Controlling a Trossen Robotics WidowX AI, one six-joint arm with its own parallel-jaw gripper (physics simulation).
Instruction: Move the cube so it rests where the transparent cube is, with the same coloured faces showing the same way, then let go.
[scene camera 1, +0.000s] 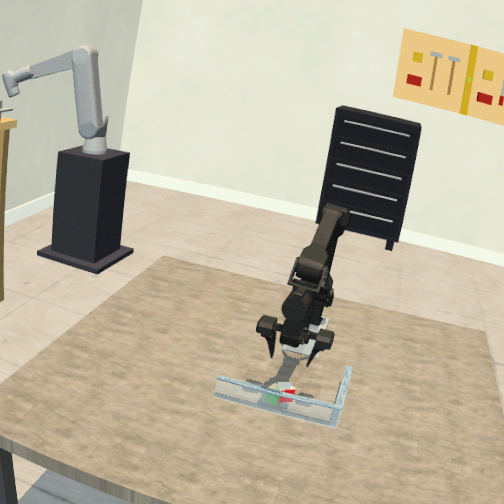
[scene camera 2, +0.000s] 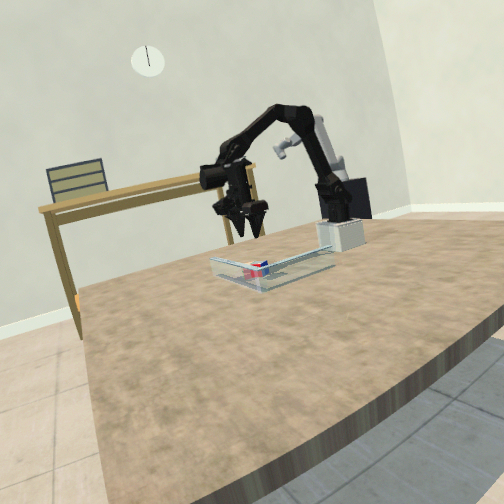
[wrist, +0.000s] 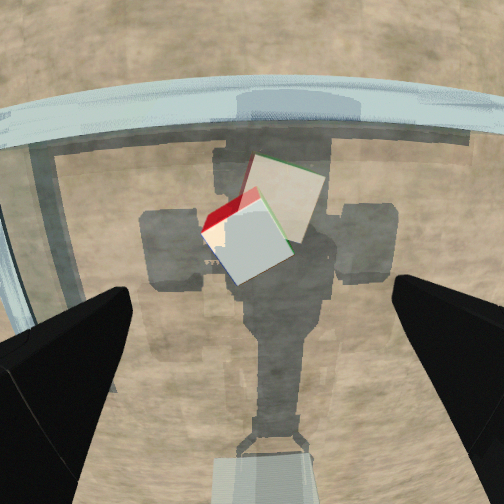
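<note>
The cube (wrist: 250, 238) lies on the table inside the glass corner frame, white face up, with red and green edges showing. The transparent cube (wrist: 287, 195) overlaps it, turned at a different angle. Both show as a small red and green patch in scene camera 1 (scene camera 1: 282, 397) and as a red and blue patch in scene camera 2 (scene camera 2: 259, 268). My gripper (scene camera 1: 293, 349) hangs above the cube, open and empty; it also shows in scene camera 2 (scene camera 2: 246, 222). In the wrist view its two dark fingers (wrist: 255, 350) stand wide apart on either side.
A low L-shaped glass wall (scene camera 1: 300, 398) borders the cube on the table. A wooden table (scene camera 2: 140, 195) stands behind. A second grey arm on a black pedestal (scene camera 1: 88, 200) and a black drawer cabinet (scene camera 1: 372, 175) stand off the table.
</note>
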